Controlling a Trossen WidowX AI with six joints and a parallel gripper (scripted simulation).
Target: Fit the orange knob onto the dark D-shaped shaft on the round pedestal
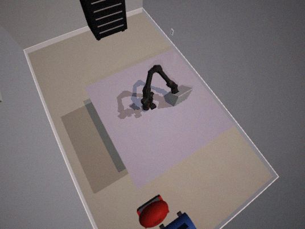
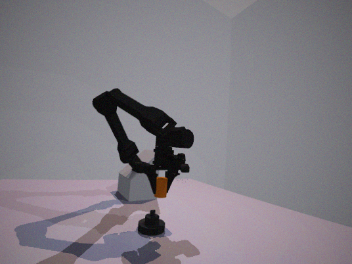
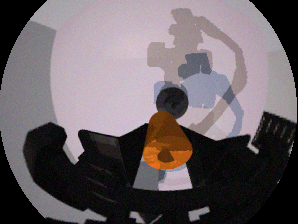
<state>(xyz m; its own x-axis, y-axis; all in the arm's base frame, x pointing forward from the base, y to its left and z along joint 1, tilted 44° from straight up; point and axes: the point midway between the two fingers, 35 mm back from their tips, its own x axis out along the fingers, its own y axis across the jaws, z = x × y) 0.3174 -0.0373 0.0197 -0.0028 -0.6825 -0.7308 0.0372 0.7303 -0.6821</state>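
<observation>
My gripper tip is 80 mm above the dark round pedestal, 30 mm to the left of it and 20 mm short of it. Round my gripper tip: orange knob (20 mm above).
</observation>
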